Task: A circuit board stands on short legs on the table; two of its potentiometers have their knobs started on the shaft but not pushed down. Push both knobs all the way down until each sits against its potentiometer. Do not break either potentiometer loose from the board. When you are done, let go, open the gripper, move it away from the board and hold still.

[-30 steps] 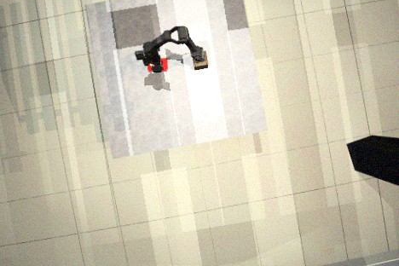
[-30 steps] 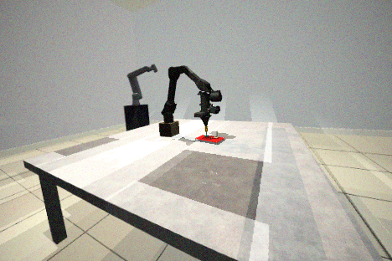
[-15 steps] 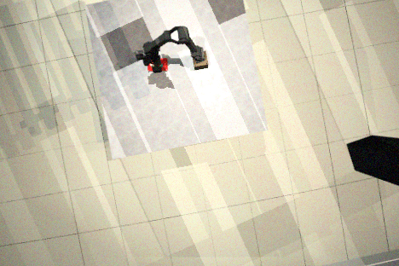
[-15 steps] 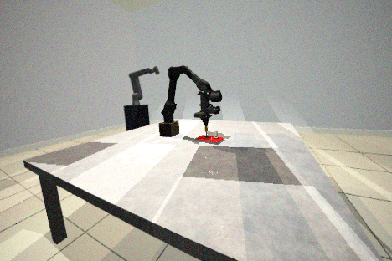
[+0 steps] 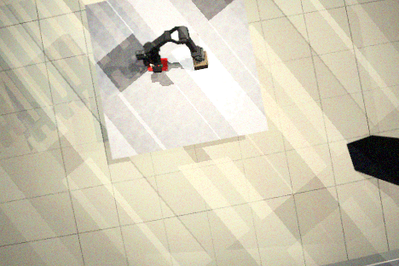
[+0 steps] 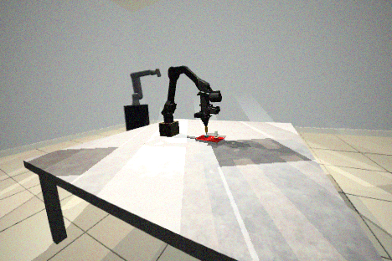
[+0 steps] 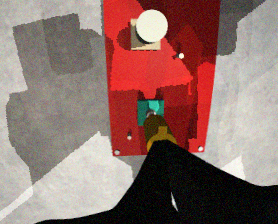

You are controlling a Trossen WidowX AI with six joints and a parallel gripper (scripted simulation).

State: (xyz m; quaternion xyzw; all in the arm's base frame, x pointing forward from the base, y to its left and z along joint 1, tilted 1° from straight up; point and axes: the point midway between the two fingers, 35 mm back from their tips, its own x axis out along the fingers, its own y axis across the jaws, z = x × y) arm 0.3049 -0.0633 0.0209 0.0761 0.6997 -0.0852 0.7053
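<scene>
Right now the round grey knob is 7 cm ahead of my gripper tip, 4 cm below it and 2 cm to the right of it. Also, from my gripper tip: yellow-brown knob (1 cm below).
</scene>
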